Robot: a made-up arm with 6 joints. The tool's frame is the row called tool.
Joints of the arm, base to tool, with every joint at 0 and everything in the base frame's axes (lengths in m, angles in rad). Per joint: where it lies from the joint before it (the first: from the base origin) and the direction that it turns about. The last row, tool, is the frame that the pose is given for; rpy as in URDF.
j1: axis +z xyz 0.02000 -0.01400 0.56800
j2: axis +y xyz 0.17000 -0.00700 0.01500
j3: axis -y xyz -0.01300 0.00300 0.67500
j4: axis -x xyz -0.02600 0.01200 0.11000
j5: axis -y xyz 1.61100 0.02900 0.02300
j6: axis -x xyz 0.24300 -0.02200 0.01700
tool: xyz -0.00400 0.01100 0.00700 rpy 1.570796 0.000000 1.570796
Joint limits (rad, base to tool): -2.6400..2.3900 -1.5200..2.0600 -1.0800..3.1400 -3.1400..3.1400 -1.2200..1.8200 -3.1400..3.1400
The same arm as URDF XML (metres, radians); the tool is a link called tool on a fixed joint. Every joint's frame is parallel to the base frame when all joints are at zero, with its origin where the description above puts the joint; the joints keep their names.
<robot name="arm">
  <joint name="j1" type="revolute">
    <parent link="base"/>
    <child link="link1"/>
    <origin xyz="0.0200 -0.0140 0.5680"/>
    <axis xyz="0 0 1"/>
    <limit lower="-2.6400" upper="2.3900"/>
  </joint>
  <joint name="j2" type="revolute">
    <parent link="link1"/>
    <child link="link2"/>
    <origin xyz="0.1700 -0.0070 0.0150"/>
    <axis xyz="0 1 0"/>
    <limit lower="-1.5200" upper="2.0600"/>
  </joint>
  <joint name="j3" type="revolute">
    <parent link="link2"/>
    <child link="link3"/>
    <origin xyz="-0.0130 0.0030 0.6750"/>
    <axis xyz="0 -1 0"/>
    <limit lower="-1.0800" upper="3.1400"/>
  </joint>
  <joint name="j4" type="revolute">
    <parent link="link3"/>
    <child link="link4"/>
    <origin xyz="-0.0260 0.0120 0.1100"/>
    <axis xyz="-1 0 0"/>
    <limit lower="-3.1400" upper="3.1400"/>
  </joint>
  <joint name="j5" type="revolute">
    <parent link="link4"/>
    <child link="link5"/>
    <origin xyz="1.6110 0.0290 0.0230"/>
    <axis xyz="0 -1 0"/>
    <limit lower="-1.2200" upper="1.8200"/>
  </joint>
  <joint name="j6" type="revolute">
    <parent link="link5"/>
    <child link="link6"/>
    <origin xyz="0.2430 -0.0220 0.0170"/>
    <axis xyz="-1 0 0"/>
    <limit lower="-3.1400" upper="3.1400"/>
  </joint>
  <joint name="tool_fixed" type="fixed">
    <parent link="link6"/>
    <child link="tool"/>
    <origin xyz="-0.0040 0.0110 0.0070" rpy="1.5708 0.0000 1.5708"/>
  </joint>
  <link name="base"/>
  <link name="link1"/>
  <link name="link2"/>
  <link name="link3"/>
  <link name="link4"/>
  <link name="link5"/>
  <link name="link6"/>
  <link name="tool"/>
</robot>

